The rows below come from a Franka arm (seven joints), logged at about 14 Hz.
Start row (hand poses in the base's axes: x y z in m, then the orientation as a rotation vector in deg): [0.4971, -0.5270, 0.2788, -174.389, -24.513, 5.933]
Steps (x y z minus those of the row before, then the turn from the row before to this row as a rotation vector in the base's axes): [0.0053, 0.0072, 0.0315, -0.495, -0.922, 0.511]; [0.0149, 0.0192, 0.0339, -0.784, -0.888, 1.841]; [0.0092, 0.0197, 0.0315, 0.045, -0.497, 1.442]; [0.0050, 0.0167, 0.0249, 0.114, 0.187, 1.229]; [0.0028, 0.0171, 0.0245, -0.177, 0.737, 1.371]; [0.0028, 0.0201, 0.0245, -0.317, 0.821, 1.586]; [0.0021, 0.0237, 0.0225, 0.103, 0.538, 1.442]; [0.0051, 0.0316, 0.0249, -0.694, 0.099, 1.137]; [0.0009, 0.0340, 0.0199, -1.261, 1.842, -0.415]
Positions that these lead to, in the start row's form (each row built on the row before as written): [0.5024, -0.5198, 0.3103, -174.943, -25.398, 4.678]; [0.5173, -0.5006, 0.3442, -175.479, -28.356, 3.592]; [0.5265, -0.4809, 0.3757, -175.182, -30.589, 2.864]; [0.5315, -0.4642, 0.4006, -174.717, -32.441, 3.153]; [0.5343, -0.4471, 0.4251, -174.359, -34.513, 4.370]; [0.5371, -0.4270, 0.4496, -174.019, -36.924, 5.767]; [0.5392, -0.4033, 0.4721, -173.352, -39.066, 6.584]; [0.5443, -0.3717, 0.4970, -173.629, -40.896, 7.030]; [0.5452, -0.3377, 0.5169, -174.411, -40.319, 10.306]
